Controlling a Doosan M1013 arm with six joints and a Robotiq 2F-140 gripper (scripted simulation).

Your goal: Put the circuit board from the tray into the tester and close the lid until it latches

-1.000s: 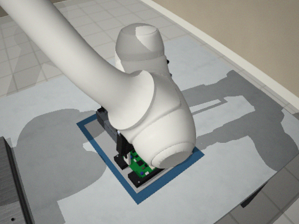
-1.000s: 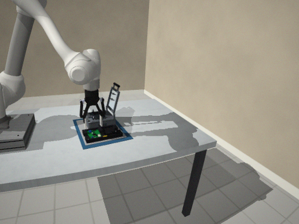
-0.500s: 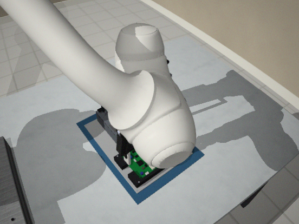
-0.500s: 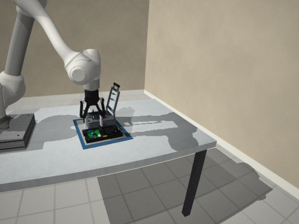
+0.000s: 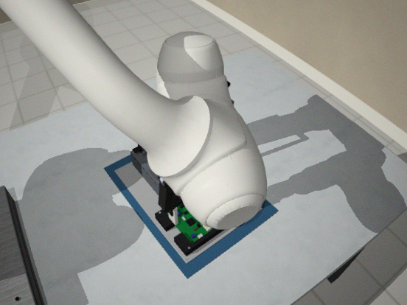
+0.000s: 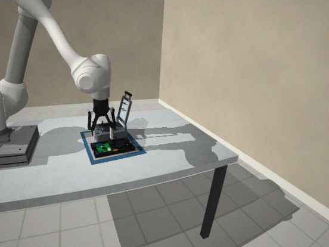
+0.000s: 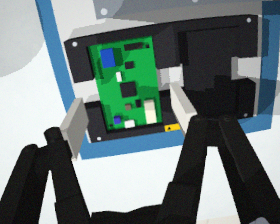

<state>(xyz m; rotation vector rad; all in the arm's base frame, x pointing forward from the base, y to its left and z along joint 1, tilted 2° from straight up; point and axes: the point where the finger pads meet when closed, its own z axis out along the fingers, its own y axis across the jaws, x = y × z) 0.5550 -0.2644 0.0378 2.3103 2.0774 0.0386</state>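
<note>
My gripper is now 70 mm above the green circuit board. Also, from my hand: latch hook: 230 mm to the left, 20 mm ahead, 10 mm below; then tester lid: 200 mm ahead, 150 mm to the left, 90 mm above.
</note>
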